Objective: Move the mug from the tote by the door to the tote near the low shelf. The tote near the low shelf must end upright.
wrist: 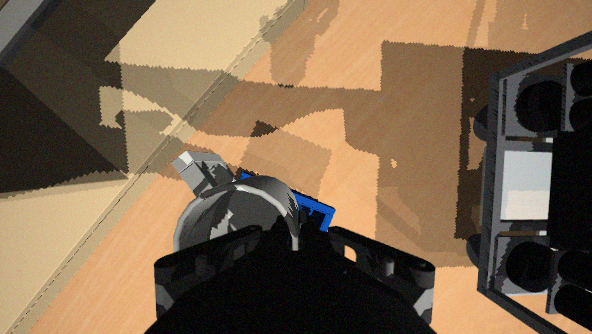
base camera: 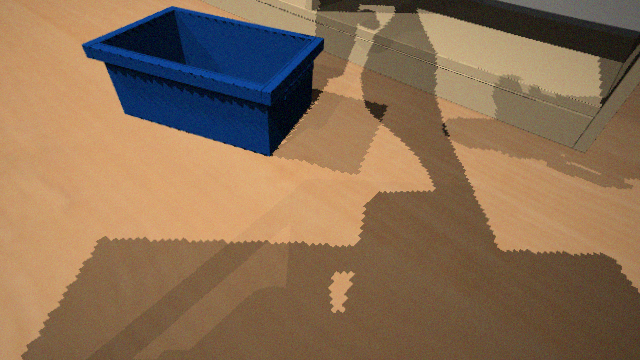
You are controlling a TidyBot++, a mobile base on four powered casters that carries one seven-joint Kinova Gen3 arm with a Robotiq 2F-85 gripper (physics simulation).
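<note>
A blue tote stands upright on the floor beside the low shelf. In the base camera view its inside looks empty as far as it shows. In the wrist view the mug and gripper hide most of it. The grey mug hangs at the gripper, its open mouth facing the wrist camera and its blocky handle to the upper left. My gripper is shut on the mug's wall at its right side, above the floor, overlapping the tote in the wrist view. The gripper and mug do not show directly in the base camera view.
The pale low shelf runs behind the tote in the base camera view and along the left of the wrist view. My dark-framed mobile base is at the right of the wrist view. Arm and base shadows cross the wooden floor.
</note>
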